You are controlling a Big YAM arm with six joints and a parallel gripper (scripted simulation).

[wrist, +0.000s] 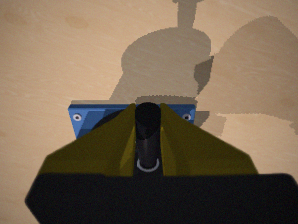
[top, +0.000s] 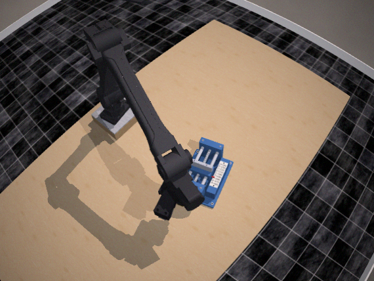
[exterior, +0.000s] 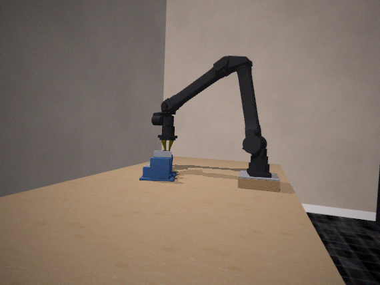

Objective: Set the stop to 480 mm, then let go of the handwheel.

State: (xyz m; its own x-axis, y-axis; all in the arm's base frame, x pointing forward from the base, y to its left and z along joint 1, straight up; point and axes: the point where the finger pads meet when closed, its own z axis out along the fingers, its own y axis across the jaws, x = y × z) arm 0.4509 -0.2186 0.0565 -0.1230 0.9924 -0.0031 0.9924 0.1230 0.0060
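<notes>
Right now the sliding stop block is 15 cm to the left of my hand and 1 cm below it. From my hand the other things lie so: black handwheel handle: 1 cm to the left; black handwheel: 3 cm to the left, 1 cm below.
</notes>
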